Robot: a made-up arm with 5 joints. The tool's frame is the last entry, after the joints.
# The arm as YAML. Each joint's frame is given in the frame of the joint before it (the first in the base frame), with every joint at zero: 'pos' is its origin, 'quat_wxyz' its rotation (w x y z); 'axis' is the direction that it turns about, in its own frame. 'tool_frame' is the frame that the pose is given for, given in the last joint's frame.
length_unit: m
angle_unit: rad
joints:
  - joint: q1
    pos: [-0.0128, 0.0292, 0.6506]
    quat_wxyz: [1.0, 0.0, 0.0, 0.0]
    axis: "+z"
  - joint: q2
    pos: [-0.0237, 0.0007, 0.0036]
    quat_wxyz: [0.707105, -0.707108, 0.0, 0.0]
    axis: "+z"
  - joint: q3
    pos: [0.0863, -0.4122, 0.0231]
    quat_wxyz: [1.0, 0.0, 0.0, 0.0]
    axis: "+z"
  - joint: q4
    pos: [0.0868, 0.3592, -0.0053]
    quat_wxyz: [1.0, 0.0, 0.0, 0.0]
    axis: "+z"
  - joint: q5
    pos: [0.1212, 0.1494, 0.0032]
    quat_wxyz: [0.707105, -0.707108, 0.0, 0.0]
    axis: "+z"
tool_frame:
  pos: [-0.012, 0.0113, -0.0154]
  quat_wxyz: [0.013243, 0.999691, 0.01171, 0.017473]
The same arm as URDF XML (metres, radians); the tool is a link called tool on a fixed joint. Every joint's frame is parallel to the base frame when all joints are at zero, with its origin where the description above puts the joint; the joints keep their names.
<robot name="arm">
<joint name="tool_joint" type="fixed"><parent link="link5"/><child link="tool"/><origin xyz="-0.0120 -0.0113 0.0154" rpy="-0.0269 0.0346 -0.0239"/></joint>
<joint name="q5" type="continuous"><parent link="link4"/><child link="link5"/><origin xyz="0.1212 0.0032 -0.1494" rpy="0.0000 0.0000 0.0000"/><axis xyz="0 0 -1"/></joint>
<joint name="q4" type="continuous"><parent link="link3"/><child link="link4"/><origin xyz="0.0868 -0.0053 -0.3592" rpy="0.0000 0.0000 0.0000"/><axis xyz="0 1 0"/></joint>
<joint name="q3" type="continuous"><parent link="link2"/><child link="link3"/><origin xyz="0.0863 0.0231 0.4122" rpy="0.0000 0.0000 0.0000"/><axis xyz="0 1 0"/></joint>
<joint name="q2" type="continuous"><parent link="link1"/><child link="link2"/><origin xyz="-0.0237 0.0007 0.0036" rpy="0.0000 0.0000 0.0000"/><axis xyz="0 1 0"/></joint>
<joint name="q1" type="continuous"><parent link="base_link"/><child link="link1"/><origin xyz="-0.0128 0.0292 0.6506" rpy="0.0000 0.0000 0.0000"/><axis xyz="0 0 1"/></joint>
<link name="base_link"/>
<link name="link1"/>
<link name="link2"/>
<link name="link3"/>
<link name="link4"/>
<link name="link5"/>
<link name="tool"/>
</robot>

